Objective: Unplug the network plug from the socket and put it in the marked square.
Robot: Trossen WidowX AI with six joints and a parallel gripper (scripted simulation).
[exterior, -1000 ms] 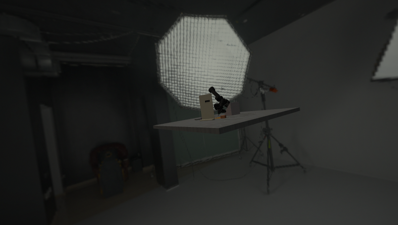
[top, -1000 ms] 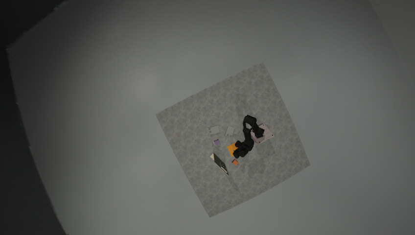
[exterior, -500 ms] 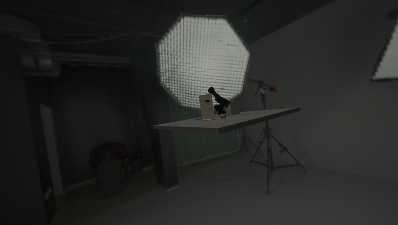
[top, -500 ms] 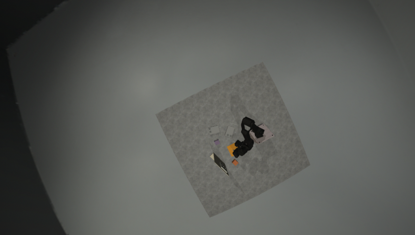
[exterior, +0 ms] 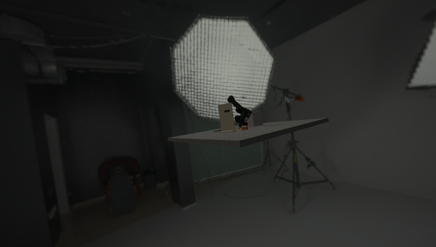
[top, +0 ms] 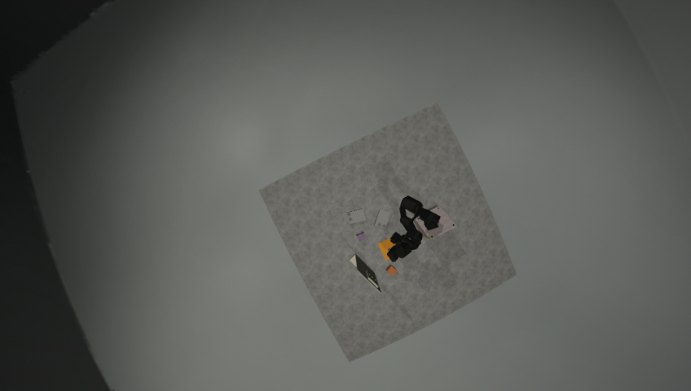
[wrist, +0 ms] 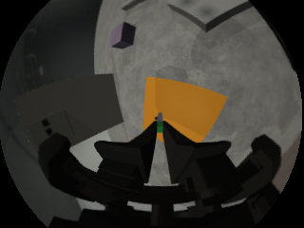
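Right now my gripper tip is right at the greenish plug. Also, from my gripper tip: upright beige panel (180 mm ahead, 110 mm above, 50 mm to the left); then purple cube (140 mm ahead, 130 mm to the right, 10 mm below); then orange block (130 mm to the left, 30 mm ahead, 10 mm below).
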